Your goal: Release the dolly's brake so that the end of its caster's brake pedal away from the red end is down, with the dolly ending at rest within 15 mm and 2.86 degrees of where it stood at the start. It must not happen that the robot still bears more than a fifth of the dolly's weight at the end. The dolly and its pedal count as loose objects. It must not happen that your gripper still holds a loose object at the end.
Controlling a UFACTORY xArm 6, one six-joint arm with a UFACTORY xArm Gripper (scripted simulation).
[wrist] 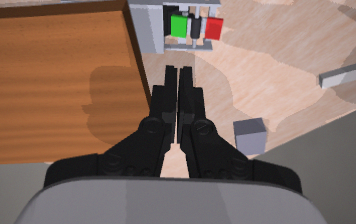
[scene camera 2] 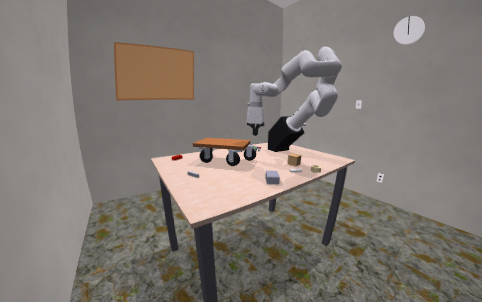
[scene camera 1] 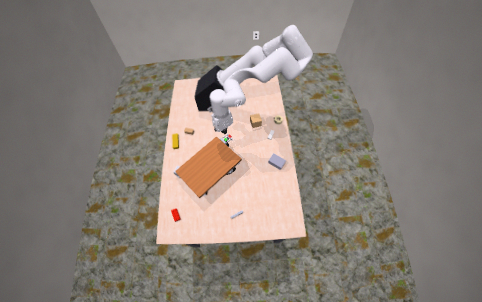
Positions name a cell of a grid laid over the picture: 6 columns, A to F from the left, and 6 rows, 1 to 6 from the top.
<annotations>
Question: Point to a brake pedal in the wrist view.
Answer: D1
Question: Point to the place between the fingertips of my gripper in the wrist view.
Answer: C3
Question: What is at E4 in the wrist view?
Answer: A grey block.
</annotations>
